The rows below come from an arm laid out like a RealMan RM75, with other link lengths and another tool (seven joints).
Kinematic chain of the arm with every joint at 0, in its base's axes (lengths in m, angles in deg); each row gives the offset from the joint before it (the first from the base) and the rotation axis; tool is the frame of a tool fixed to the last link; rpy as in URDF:
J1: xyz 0 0 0.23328 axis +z
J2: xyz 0 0 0 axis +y
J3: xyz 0 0 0.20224 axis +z
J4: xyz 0 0 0 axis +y
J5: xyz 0 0 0.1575 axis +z
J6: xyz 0 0 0 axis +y
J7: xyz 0 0 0.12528 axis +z
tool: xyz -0.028 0.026 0.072 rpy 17.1 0 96.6
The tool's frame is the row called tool.
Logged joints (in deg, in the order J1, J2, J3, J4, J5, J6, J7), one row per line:
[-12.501, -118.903, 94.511, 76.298, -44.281, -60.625, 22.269]
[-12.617, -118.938, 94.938, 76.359, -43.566, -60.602, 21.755]
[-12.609, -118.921, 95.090, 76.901, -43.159, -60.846, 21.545]
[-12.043, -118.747, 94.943, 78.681, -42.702, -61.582, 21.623]
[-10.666, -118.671, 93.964, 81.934, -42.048, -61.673, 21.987]
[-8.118, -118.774, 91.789, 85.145, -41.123, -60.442, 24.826]
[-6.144, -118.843, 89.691, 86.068, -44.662, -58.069, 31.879]
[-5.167, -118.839, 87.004, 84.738, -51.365, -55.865, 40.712]
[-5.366, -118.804, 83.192, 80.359, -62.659, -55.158, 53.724]
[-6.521, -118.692, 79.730, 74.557, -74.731, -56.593, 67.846]
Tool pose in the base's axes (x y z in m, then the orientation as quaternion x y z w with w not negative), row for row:
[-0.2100, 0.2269, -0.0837, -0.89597, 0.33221, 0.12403, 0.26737]
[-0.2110, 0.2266, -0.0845, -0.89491, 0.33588, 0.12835, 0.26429]
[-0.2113, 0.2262, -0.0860, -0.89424, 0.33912, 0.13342, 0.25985]
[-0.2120, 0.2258, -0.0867, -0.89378, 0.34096, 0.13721, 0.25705]
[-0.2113, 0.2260, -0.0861, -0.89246, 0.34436, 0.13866, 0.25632]
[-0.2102, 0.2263, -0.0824, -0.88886, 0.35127, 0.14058, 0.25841]
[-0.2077, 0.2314, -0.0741, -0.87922, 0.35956, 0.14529, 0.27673]
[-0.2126, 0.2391, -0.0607, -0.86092, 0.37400, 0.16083, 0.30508]
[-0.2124, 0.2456, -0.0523, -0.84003, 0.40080, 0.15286, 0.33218]
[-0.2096, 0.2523, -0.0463, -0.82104, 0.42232, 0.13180, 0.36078]
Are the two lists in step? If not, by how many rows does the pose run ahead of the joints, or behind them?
The pose runs 2 rows behind the joints: the pose in row i belongs to the joints in row i - 2.
